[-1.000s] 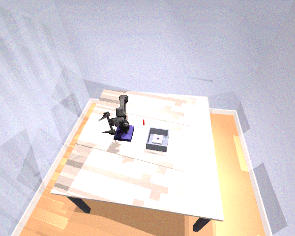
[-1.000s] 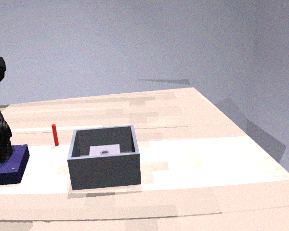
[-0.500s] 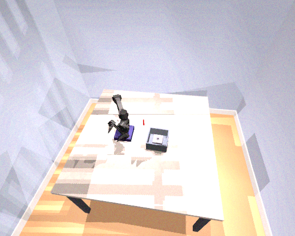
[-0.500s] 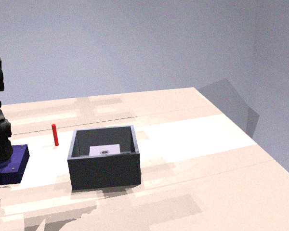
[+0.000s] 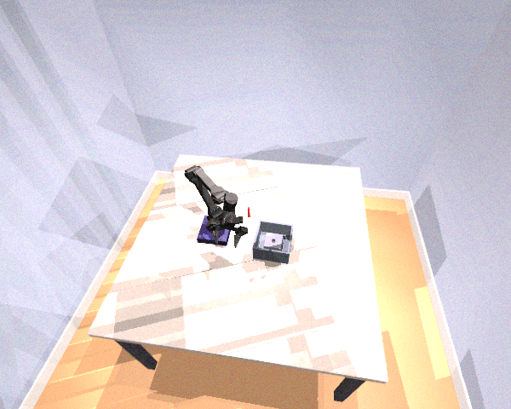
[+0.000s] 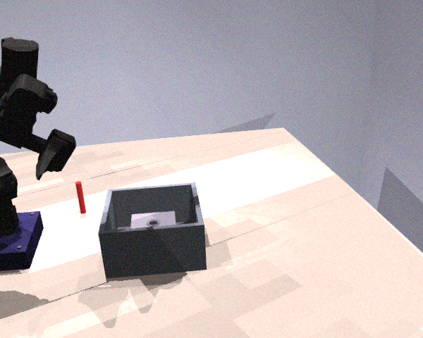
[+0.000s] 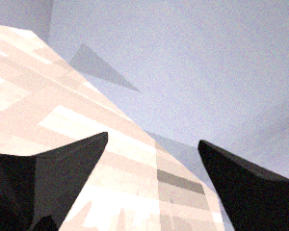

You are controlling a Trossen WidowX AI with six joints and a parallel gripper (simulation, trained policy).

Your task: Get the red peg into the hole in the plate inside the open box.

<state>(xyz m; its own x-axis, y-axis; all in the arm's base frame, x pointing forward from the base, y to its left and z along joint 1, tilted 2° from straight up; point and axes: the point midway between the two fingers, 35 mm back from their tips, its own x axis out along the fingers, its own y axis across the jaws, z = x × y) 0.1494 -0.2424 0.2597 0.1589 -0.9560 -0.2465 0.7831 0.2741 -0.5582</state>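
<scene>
Now: the red peg 410 mm to the left of my gripper tip and 240 mm below it. Round my gripper tip: dark grey box 180 mm ahead, 220 mm to the left, 260 mm below; then pale plate 180 mm ahead, 220 mm to the left, 240 mm below.
</scene>
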